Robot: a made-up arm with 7 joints. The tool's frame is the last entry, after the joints. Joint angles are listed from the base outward. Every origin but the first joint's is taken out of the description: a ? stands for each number. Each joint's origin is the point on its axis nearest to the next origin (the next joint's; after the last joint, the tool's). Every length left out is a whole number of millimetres.
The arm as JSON. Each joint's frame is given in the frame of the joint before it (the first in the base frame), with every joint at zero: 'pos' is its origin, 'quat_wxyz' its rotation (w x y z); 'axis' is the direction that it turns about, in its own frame. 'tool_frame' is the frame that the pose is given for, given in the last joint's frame.
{
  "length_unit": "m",
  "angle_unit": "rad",
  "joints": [
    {
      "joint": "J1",
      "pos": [
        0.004,
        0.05,
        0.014
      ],
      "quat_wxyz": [
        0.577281,
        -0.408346,
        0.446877,
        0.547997
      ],
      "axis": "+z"
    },
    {
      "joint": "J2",
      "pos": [
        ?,
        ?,
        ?
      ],
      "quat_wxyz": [
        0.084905,
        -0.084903,
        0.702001,
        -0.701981
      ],
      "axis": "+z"
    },
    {
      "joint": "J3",
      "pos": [
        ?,
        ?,
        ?
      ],
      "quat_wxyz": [
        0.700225,
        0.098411,
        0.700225,
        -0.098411
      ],
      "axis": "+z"
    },
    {
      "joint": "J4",
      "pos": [
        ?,
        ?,
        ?
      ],
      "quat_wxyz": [
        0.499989,
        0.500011,
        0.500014,
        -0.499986
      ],
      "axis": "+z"
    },
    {
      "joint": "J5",
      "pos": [
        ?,
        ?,
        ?
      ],
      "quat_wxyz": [
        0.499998,
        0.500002,
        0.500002,
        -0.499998
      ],
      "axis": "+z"
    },
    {
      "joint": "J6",
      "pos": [
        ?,
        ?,
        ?
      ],
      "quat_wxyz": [
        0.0,
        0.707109,
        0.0,
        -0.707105
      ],
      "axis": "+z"
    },
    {
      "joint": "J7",
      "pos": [
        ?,
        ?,
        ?
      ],
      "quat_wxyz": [
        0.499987,
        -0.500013,
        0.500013,
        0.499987
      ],
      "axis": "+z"
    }
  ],
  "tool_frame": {
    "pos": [
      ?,
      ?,
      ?
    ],
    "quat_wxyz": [
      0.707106,
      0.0,
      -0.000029,
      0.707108
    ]
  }
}
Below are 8 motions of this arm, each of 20 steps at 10 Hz.
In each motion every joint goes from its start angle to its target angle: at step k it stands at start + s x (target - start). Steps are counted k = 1, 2, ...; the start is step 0. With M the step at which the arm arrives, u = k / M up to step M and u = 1 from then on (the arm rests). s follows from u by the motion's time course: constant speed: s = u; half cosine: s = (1 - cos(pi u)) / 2; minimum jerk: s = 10 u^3 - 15 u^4 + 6 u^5.
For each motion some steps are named. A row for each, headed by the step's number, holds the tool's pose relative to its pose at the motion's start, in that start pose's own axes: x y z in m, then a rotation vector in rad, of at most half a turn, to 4 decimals.
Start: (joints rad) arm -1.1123 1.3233 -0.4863 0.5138 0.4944 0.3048 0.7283
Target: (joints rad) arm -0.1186 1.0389 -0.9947 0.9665 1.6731 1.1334 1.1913
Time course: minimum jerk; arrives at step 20
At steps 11, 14, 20:
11: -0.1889 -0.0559 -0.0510 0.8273 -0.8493 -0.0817
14: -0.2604 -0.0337 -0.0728 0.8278 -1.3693 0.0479
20: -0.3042 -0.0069 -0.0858 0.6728 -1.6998 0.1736

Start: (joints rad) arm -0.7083 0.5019 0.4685 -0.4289 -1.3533 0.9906 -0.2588
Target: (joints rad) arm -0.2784 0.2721 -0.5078 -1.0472 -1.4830 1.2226 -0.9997
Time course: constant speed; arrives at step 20
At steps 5, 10, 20:
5: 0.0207 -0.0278 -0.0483 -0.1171 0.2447 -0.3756
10: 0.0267 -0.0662 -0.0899 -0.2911 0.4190 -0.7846
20: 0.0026 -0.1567 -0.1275 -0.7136 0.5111 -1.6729

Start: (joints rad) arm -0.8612 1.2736 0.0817 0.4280 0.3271 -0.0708 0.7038
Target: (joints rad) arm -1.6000 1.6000 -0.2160 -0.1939 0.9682 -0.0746 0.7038
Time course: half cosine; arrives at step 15
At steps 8, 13, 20:
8: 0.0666 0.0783 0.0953 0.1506 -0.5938 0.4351
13: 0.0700 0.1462 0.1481 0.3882 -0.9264 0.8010
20: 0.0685 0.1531 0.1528 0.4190 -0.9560 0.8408

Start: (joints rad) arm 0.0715 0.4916 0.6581 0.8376 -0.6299 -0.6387 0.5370
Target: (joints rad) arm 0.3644 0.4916 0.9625 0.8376 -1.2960 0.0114 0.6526
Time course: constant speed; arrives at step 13
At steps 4, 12, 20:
4: 0.0114 0.0387 -0.0070 -0.0139 0.2289 0.2473
12: 0.0186 0.1079 -0.0079 -0.1723 0.6565 0.6294
20: 0.0186 0.1152 -0.0066 -0.2037 0.7057 0.6631

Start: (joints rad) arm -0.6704 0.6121 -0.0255 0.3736 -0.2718 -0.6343 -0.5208
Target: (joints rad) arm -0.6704 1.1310 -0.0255 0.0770 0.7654 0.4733 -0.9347
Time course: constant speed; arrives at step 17
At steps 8, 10, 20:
8: -0.0028 0.0338 0.0087 0.3628 0.7031 -0.3826
10: -0.0057 0.0450 0.0143 0.4557 0.8925 -0.4078
20: -0.0145 0.0837 0.0541 0.7692 1.5088 -0.2359

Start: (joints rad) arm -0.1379 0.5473 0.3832 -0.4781 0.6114 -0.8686 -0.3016
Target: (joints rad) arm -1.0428 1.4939 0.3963 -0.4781 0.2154 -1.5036 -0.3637
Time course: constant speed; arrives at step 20
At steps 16, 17, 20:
16: 0.0286 0.1269 0.0453 0.9678 -0.8703 -0.0907
17: 0.0273 0.1328 0.0505 1.0317 -0.9077 -0.1144
20: 0.0214 0.1487 0.0671 1.2220 -1.0049 -0.1992

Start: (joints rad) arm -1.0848 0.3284 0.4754 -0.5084 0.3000 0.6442 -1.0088
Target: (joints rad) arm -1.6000 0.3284 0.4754 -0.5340 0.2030 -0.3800 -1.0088
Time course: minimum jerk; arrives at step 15
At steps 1, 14, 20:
1: 0.0000 0.0001 0.0004 0.0027 -0.0030 0.0001
14: -0.0449 -0.0167 0.1297 1.0355 -1.0591 0.2329
20: -0.0451 -0.0169 0.1299 1.0383 -1.0617 0.2341

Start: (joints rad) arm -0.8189 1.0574 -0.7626 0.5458 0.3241 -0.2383 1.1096
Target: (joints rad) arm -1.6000 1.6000 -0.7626 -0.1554 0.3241 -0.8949 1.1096
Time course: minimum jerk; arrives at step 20
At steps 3, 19, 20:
3: 0.0079 0.0034 0.0023 -0.0180 -0.0276 0.0248
19: 0.1223 0.1908 0.1208 -0.3560 -1.2575 0.5484
20: 0.1223 0.1910 0.1209 -0.3560 -1.2591 0.5485

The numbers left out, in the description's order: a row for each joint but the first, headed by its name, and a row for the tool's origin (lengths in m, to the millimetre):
J2: 0.019 0.004 0.0
J3: -0.126 0.032 0.0
J4: -0.011 -0.002 0.0
J5: 0.012 -0.145 0.0
J6: 0.0 0.0 0.0
J7: -0.056 0.0 0.0
tool: 0.0 0.0 0.0

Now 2 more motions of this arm.
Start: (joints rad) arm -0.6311 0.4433 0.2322 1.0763 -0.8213 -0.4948 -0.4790
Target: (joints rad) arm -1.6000 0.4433 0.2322 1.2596 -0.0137 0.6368 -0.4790
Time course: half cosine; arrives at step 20
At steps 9, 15, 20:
9: 0.0744 -0.0758 0.0313 0.0338 0.3042 -0.2869
15: 0.1116 -0.1487 0.0919 0.2163 0.5832 -0.4029
20: 0.1153 -0.1701 0.1178 0.2918 0.6617 -0.3918

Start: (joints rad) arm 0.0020 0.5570 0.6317 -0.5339 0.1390 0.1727 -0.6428
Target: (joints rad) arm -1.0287 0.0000 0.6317 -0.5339 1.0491 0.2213 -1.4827
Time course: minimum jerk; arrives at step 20
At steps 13, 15, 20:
13: 0.0258 0.0342 0.0679 0.0348 -0.1332 -0.0756
15: 0.0271 0.0398 0.0837 0.0256 -0.1590 -0.1109
20: 0.0270 0.0443 0.0970 0.0184 -0.1815 -0.1440

